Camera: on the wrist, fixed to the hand. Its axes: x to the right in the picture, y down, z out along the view.
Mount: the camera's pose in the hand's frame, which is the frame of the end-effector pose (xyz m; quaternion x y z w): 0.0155 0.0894 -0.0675 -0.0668 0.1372 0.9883 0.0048
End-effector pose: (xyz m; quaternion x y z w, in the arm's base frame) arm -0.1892 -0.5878 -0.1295 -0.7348 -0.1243 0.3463 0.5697
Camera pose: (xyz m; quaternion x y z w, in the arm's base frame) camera -0.1529 -0.6582 -0.2103 0.2120 -0.7807 -0.4556 0.3716
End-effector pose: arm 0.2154 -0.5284 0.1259 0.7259 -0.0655 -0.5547 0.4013
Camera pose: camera 0.3104 -0.5622 0.1770 -0.0120 -0.6256 0.4892 0.6076
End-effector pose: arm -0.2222 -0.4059 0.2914 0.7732 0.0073 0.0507 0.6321
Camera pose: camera -0.2174 -0.3568 0.3931 -0.0383 -0.6808 0.7315 0.0036
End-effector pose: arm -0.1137 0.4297 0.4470 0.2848 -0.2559 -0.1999 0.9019
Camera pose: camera -0.0434 0.5174 0.4598 -0.2844 -0.1456 0.9124 0.2560
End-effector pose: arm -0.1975 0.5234 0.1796 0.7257 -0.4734 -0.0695 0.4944
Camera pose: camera -0.2060 0.5501 0.2892 -0.4879 -0.6470 0.5562 0.1845
